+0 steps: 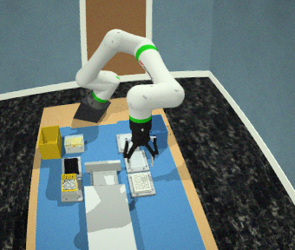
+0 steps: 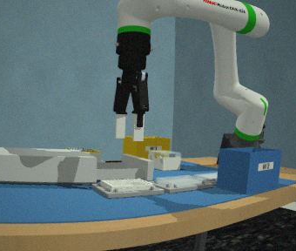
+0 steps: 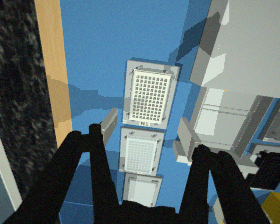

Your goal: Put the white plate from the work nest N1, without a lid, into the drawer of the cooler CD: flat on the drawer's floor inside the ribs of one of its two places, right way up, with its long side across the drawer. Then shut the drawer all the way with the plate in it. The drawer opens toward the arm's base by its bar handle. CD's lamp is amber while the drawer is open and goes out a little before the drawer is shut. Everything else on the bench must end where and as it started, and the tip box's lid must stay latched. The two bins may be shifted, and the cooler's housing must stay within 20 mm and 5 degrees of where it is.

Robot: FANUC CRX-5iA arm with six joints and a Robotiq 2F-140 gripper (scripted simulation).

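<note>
Now: the white plate 15 cm below my hand. From my hand the other things lie so: drawer: 4 cm behind, 19 cm to the right, 14 cm below; grey work nest N1: 16 cm below; yellow rack: 3 cm behind, 38 cm to the right, 11 cm below.
</note>
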